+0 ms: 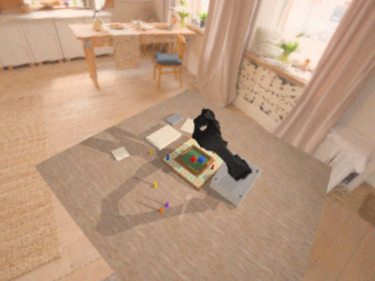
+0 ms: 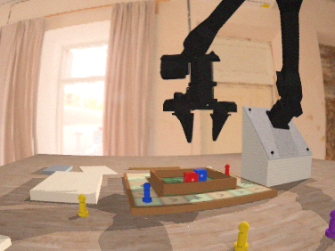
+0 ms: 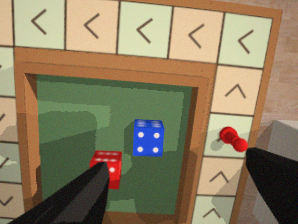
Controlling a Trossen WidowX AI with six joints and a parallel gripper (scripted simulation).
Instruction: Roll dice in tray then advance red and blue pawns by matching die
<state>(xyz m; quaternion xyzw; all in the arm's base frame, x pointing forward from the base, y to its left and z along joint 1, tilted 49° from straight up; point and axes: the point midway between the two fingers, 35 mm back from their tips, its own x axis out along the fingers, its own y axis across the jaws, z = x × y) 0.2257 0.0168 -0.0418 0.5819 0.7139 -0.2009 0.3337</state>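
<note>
The red pawn lies 7 cm behind my gripper tip, 1 cm to the left of it and 8 cm below it. Also, from my gripper tip: green tray: 4 cm ahead, 4 cm to the left, 10 cm below; then blue pawn: 15 cm ahead, 16 cm to the left, 8 cm below; then thin wooden stick: 9 cm ahead, 22 cm to the right, 10 cm below.
</note>
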